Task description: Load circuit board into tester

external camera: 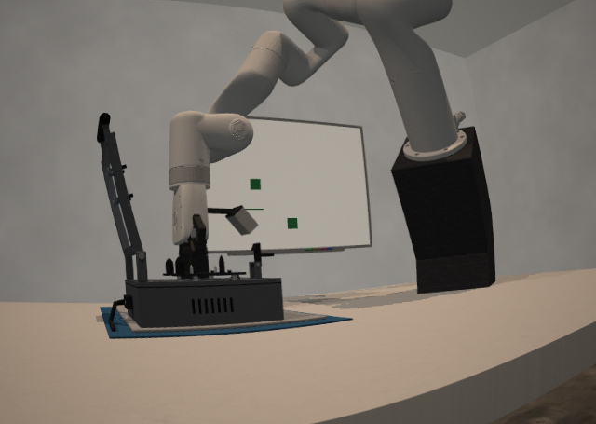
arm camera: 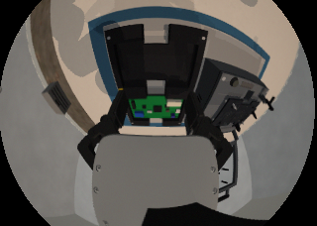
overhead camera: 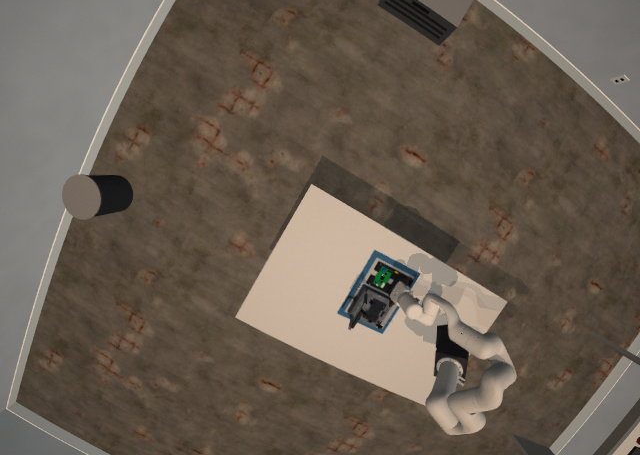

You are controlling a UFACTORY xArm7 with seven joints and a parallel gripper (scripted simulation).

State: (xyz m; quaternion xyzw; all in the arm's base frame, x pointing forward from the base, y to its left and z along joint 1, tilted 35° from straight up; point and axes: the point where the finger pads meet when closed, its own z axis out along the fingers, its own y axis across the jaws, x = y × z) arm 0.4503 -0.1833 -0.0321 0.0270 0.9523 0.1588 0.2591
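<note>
Right now my hand is 7 cm short of the green circuit board and 5 cm above it. From my hand the other things lie so: lid (14 cm ahead, 18 cm to the left, 12 cm above); latch hook (5 cm behind, 22 cm to the left, 2 cm above).
</note>
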